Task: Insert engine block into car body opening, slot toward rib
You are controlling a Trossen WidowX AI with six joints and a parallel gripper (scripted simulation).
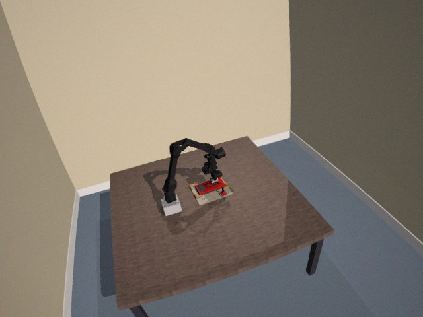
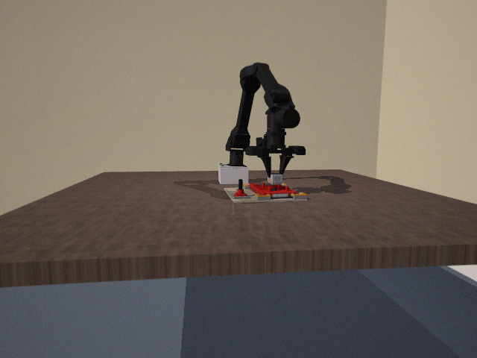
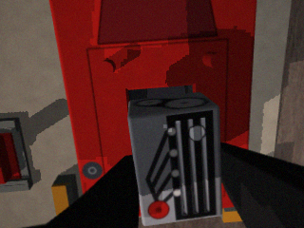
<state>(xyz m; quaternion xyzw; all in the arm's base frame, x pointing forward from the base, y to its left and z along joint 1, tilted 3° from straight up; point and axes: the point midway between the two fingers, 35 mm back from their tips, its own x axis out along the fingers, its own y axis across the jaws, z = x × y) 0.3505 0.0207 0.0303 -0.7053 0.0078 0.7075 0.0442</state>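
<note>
The grey engine block lies 1 cm below my gripper tip. The rest, counted from my gripper tip: black post: 11 cm to the right, 3 cm below.
</note>
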